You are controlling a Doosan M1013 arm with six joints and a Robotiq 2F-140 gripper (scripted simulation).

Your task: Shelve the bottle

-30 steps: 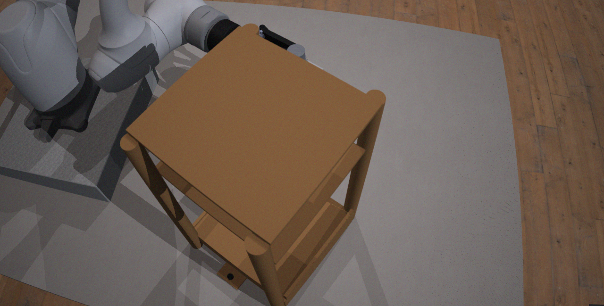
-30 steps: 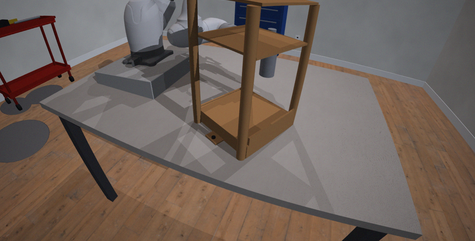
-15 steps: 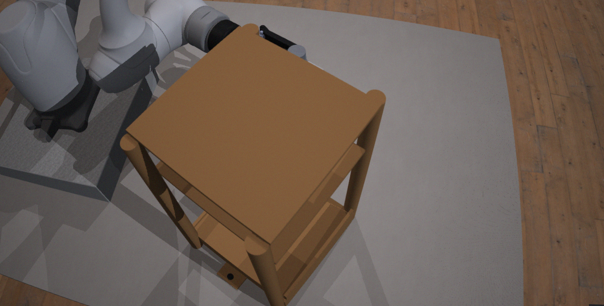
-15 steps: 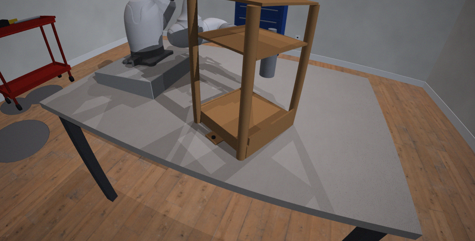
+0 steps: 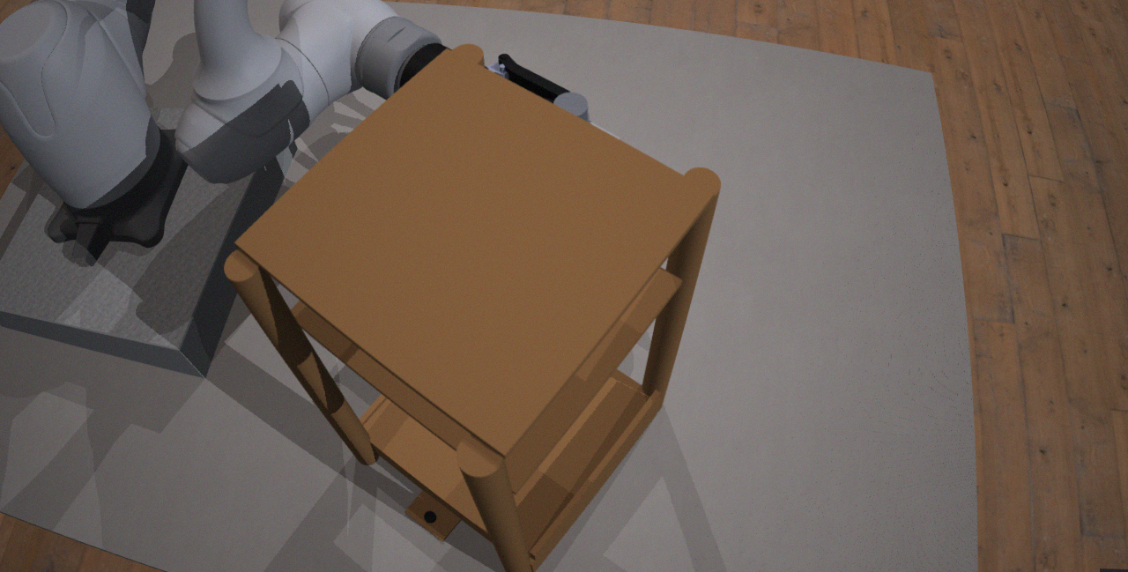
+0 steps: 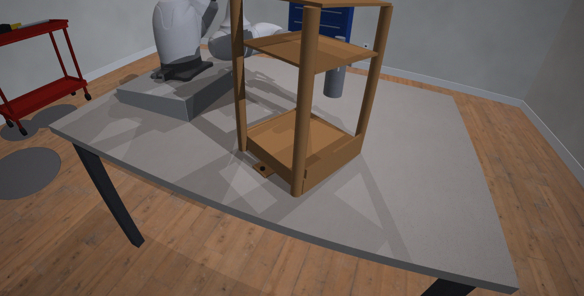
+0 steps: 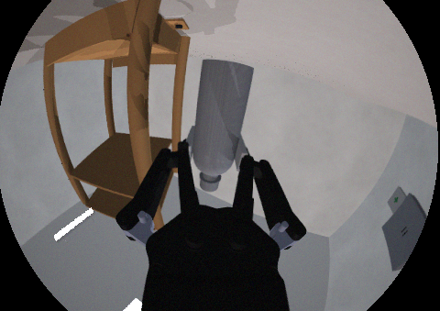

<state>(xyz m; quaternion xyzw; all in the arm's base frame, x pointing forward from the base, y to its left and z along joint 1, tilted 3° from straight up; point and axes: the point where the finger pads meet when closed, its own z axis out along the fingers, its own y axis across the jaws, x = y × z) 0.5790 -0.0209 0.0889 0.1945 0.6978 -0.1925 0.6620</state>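
My gripper is now 5 cm past the brown shelving unit, 22 cm to the left of it and 1 cm below it. From my hand the other things lie so: grey bottle: 1 cm above.
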